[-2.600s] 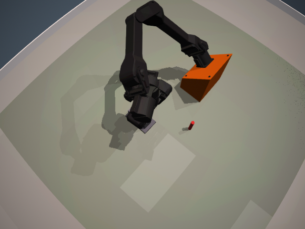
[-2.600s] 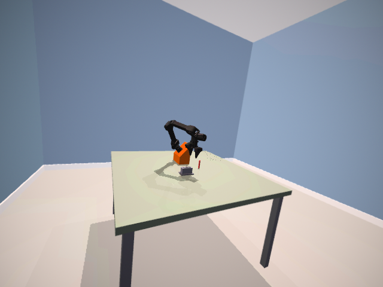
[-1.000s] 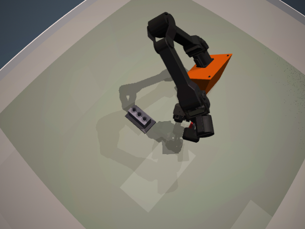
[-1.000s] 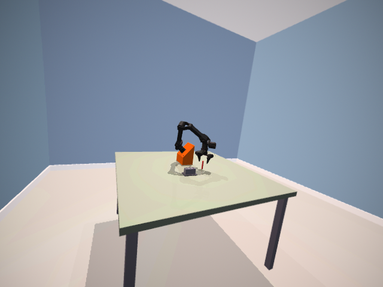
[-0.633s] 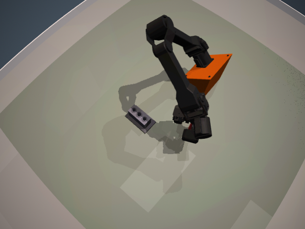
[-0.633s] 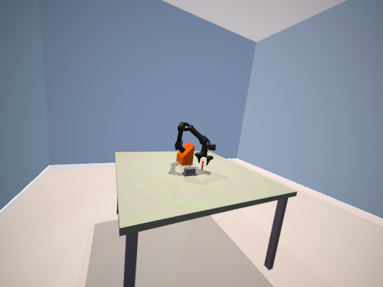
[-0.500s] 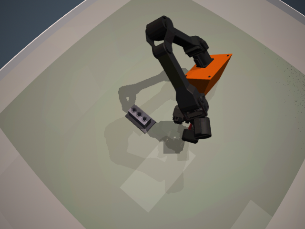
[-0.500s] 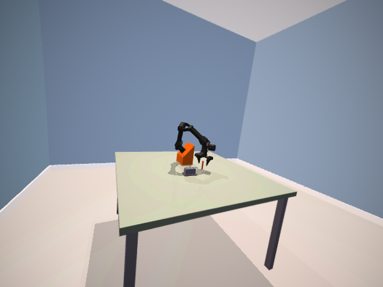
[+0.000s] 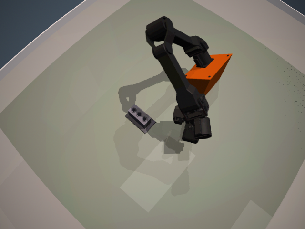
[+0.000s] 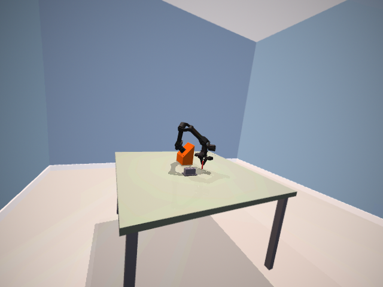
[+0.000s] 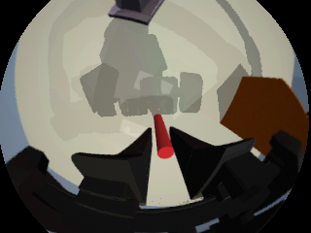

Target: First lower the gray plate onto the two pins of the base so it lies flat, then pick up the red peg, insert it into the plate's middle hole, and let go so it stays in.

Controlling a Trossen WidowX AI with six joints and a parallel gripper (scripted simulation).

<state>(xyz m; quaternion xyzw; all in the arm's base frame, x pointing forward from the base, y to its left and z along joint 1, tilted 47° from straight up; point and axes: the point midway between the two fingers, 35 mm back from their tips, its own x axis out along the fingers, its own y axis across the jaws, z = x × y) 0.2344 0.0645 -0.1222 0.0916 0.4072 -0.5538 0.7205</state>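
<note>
Now: gripper tip right at the red peg. Also, from my gripper tip: base: 12 cm ahead, 18 cm to the right, 3 cm below; then gray plate: 12 cm ahead, 19 cm to the right.
</note>
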